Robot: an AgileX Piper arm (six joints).
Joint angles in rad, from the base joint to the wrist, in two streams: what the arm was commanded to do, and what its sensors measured. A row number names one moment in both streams.
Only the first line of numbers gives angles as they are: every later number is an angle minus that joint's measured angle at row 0.
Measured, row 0: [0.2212 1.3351 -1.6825 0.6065 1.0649 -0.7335]
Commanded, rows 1 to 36: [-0.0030 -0.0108 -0.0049 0.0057 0.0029 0.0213]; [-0.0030 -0.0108 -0.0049 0.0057 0.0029 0.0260]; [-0.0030 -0.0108 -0.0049 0.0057 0.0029 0.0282]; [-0.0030 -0.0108 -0.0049 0.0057 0.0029 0.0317]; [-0.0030 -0.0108 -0.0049 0.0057 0.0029 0.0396]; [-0.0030 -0.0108 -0.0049 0.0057 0.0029 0.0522]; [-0.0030 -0.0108 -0.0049 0.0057 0.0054 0.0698]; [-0.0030 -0.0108 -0.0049 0.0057 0.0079 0.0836]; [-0.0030 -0.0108 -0.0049 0.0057 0.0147 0.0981]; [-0.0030 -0.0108 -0.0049 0.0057 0.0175 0.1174]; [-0.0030 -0.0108 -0.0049 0.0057 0.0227 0.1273]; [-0.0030 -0.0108 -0.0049 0.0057 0.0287 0.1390]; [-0.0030 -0.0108 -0.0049 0.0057 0.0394 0.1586]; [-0.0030 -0.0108 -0.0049 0.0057 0.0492 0.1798]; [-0.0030 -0.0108 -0.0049 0.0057 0.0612 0.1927]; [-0.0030 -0.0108 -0.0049 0.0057 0.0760 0.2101]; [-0.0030 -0.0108 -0.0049 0.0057 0.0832 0.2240]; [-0.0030 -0.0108 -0.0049 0.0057 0.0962 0.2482]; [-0.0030 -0.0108 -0.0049 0.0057 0.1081 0.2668]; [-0.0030 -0.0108 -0.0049 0.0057 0.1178 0.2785]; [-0.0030 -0.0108 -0.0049 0.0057 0.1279 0.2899]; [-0.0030 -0.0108 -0.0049 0.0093 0.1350 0.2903]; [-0.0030 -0.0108 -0.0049 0.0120 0.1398 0.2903]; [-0.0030 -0.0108 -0.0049 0.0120 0.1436 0.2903]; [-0.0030 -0.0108 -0.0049 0.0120 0.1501 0.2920]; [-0.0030 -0.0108 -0.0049 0.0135 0.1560 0.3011]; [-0.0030 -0.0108 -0.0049 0.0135 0.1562 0.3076]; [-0.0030 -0.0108 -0.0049 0.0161 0.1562 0.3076]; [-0.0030 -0.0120 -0.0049 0.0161 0.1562 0.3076]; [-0.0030 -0.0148 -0.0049 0.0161 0.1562 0.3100]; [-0.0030 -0.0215 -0.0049 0.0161 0.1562 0.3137]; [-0.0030 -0.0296 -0.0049 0.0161 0.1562 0.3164]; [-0.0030 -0.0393 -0.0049 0.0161 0.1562 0.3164]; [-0.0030 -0.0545 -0.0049 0.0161 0.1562 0.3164]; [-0.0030 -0.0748 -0.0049 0.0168 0.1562 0.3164]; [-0.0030 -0.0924 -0.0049 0.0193 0.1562 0.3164]
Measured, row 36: [0.0000 -0.0258 0.0000 0.0079 0.1521 0.3140]
